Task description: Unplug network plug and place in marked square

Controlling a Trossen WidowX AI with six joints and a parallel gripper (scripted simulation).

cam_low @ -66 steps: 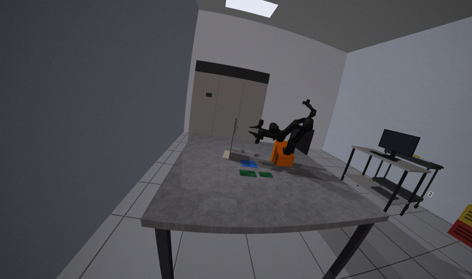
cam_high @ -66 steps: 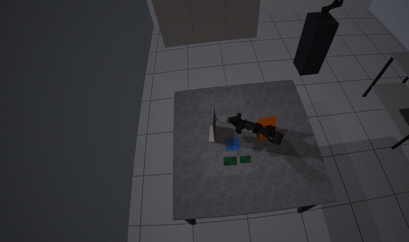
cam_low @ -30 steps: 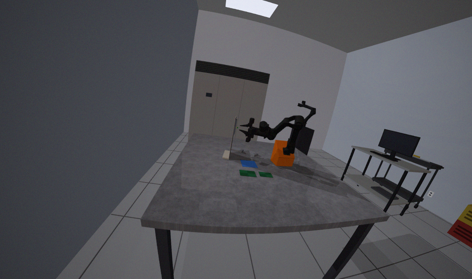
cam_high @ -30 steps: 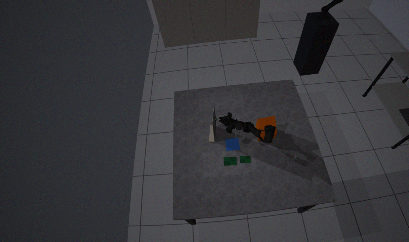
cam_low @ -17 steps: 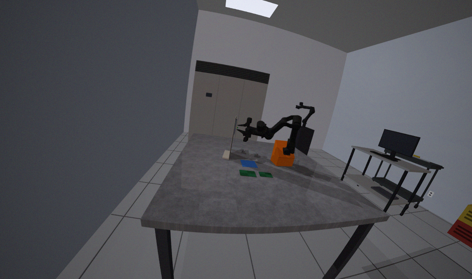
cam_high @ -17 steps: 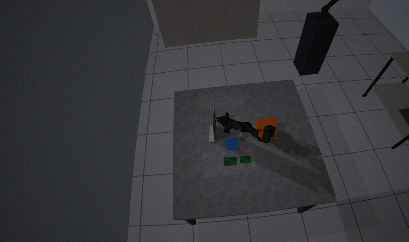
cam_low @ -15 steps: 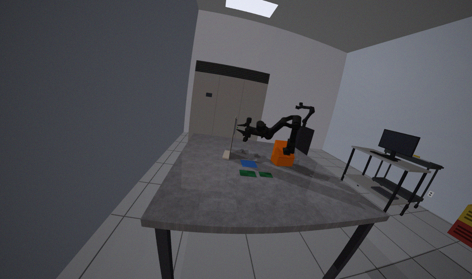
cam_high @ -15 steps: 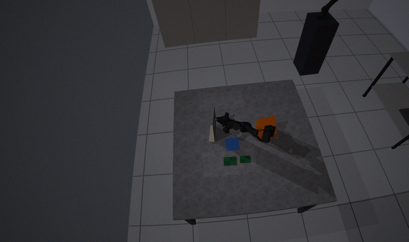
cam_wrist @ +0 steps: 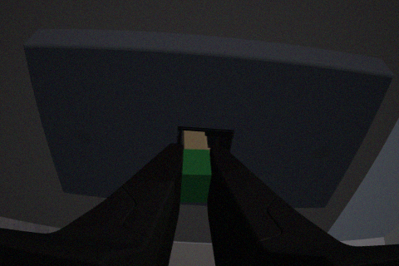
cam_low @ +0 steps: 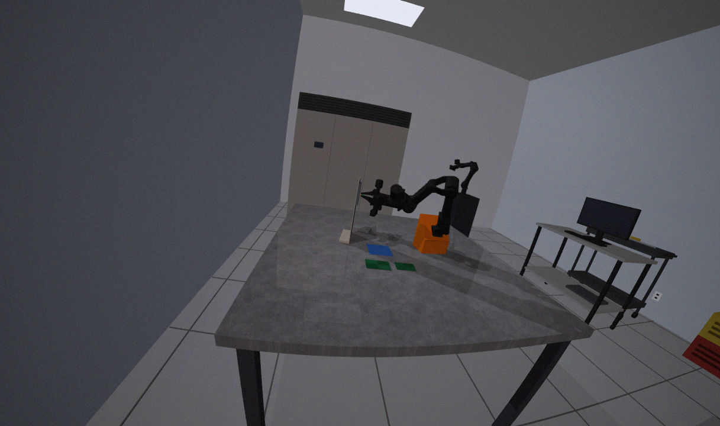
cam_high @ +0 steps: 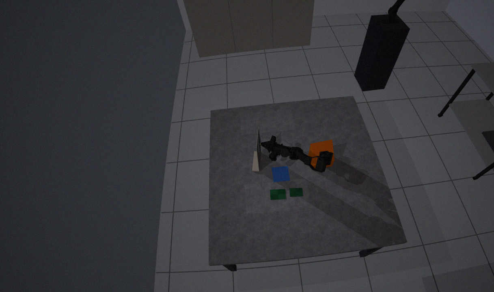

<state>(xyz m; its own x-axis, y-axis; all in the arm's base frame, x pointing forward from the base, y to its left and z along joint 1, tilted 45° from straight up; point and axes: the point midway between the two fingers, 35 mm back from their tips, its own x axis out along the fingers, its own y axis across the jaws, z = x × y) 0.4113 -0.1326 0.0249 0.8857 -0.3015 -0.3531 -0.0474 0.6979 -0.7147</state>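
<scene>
Right now my gripper tip is 25 cm above the blue marked square, 12 cm to the right of it and 12 cm past it. Also, from my gripper tip: pale tab: 1 cm ahead; then upright panel: 10 cm below, 2 cm ahead, 1 cm to the right; then network plug: right at my gripper tip.
</scene>
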